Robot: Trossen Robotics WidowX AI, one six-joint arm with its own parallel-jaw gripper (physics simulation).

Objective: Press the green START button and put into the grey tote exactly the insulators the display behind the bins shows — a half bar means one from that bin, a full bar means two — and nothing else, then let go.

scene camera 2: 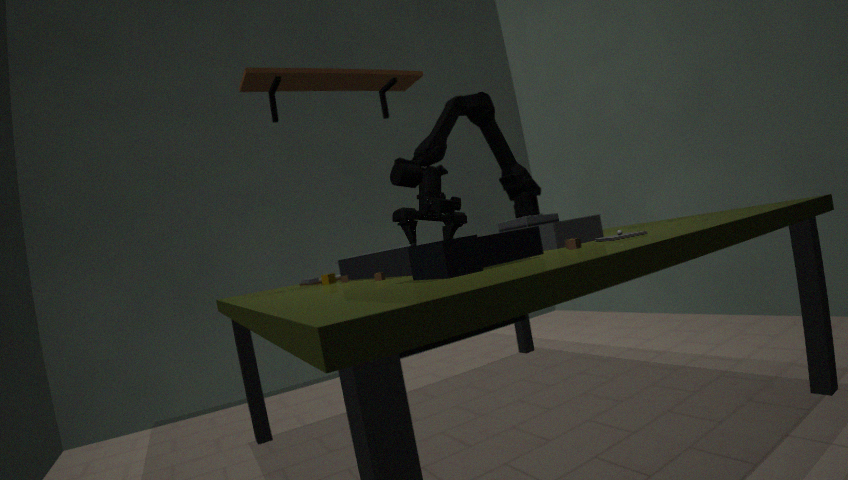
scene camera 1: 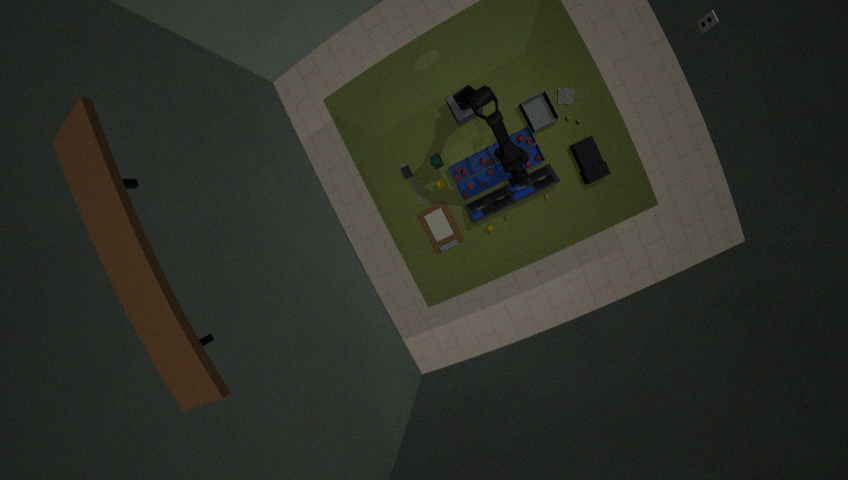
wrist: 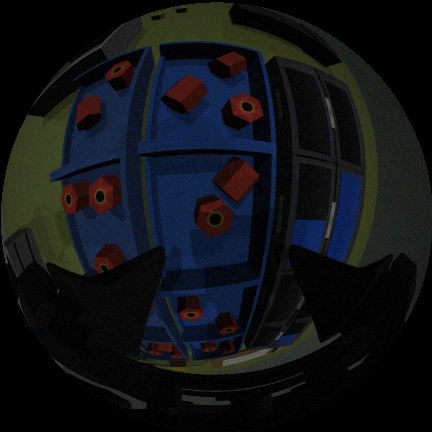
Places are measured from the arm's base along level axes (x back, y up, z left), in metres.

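Where they show: gripper, fingertip midpoint: [wrist: 229,253]; arm's base, origin of the base link: [scene camera 2: 528,217] [scene camera 1: 465,101].
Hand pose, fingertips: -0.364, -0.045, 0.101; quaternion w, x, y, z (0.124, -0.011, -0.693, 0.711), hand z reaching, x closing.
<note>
Each offset is from my fingertips to the centre of the thing, as dx, dy, dz. "spot": to the spot under its first point.
My gripper [scene camera 1: 518,177] [scene camera 2: 429,241] [wrist: 229,253] is open and empty, pointing down low over the blue bins beside the display. In the wrist view, two red hexagonal insulators @(-0.002, -0.021, +0.047) [wrist: 236,179] @(+0.011, -0.021, +0.020) [wrist: 214,216] lie in the bin @(+0.013, -0.022, +0.014) [wrist: 172,200] just ahead of the fingers. Other bins hold red insulators too. The dark display [scene camera 1: 499,202] [wrist: 315,187] shows a half blue bar @(-0.078, -0.014, +0.030) [wrist: 309,232] and a full blue bar @(-0.122, +0.002, +0.037) [wrist: 345,215] in its second column, and another blue bar @(-0.159, +0.002, -0.176) [wrist: 288,340] at its far end, seemingly half. The grey tote @(+0.227, -0.012, +0.219) [scene camera 1: 539,113] [scene camera 2: 580,228] looks empty from above. The green START button @(+0.154, -0.018, -0.319) [scene camera 1: 436,160] stands left of the bins.
A black box @(-0.059, -0.011, +0.383) [scene camera 1: 589,159] [wrist: 285,30] stands right of the bins. Yellow cubes @(+0.037, -0.019, -0.330) [scene camera 1: 440,183] @(-0.242, -0.026, -0.159) [scene camera 1: 489,227] and small brown cubes [scene camera 1: 506,217] [scene camera 2: 573,243] lie around. A brown clipboard @(spot: -0.118, -0.032, -0.478) [scene camera 1: 423,221] lies left, a pale plate @(+0.266, -0.028, +0.370) [scene camera 1: 565,95] beyond the tote. A shelf [scene camera 1: 136,255] [scene camera 2: 330,80] hangs on the wall.
</note>
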